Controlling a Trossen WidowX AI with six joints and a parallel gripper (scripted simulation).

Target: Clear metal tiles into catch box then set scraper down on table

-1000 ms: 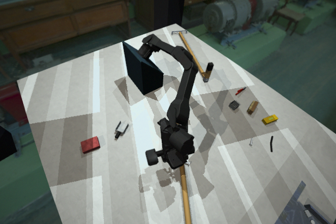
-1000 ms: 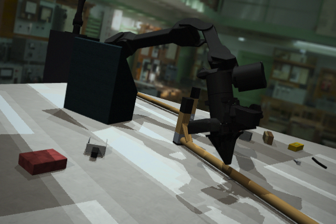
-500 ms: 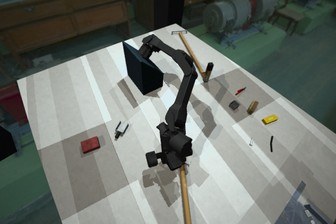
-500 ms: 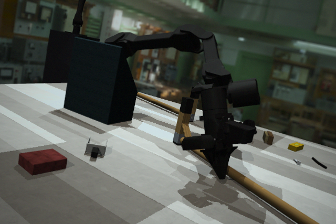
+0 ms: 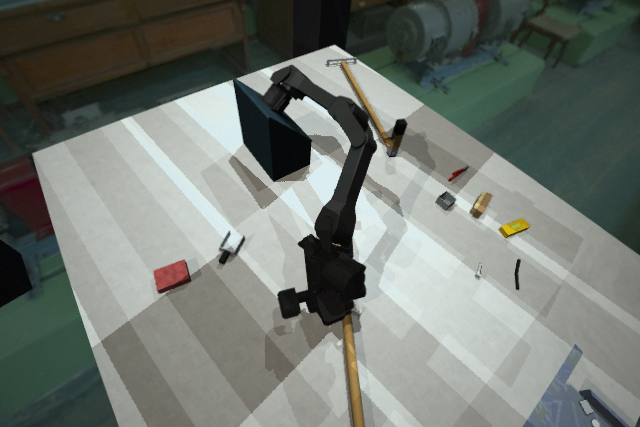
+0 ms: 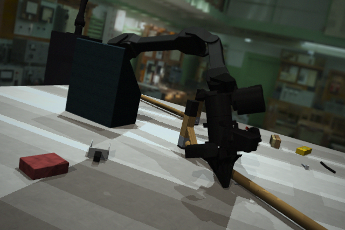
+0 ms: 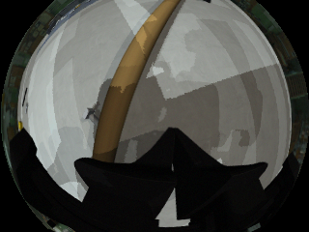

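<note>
My gripper tip is 6 cm below the long scraper, 5 cm short of it and 3 cm to the right of it. The rest, counted from my gripper tip: grey box: 51 cm to the left, 1 cm behind; grey bracket: 29 cm behind, 7 cm to the right; red block: 32 cm behind, 21 cm to the right.
</note>
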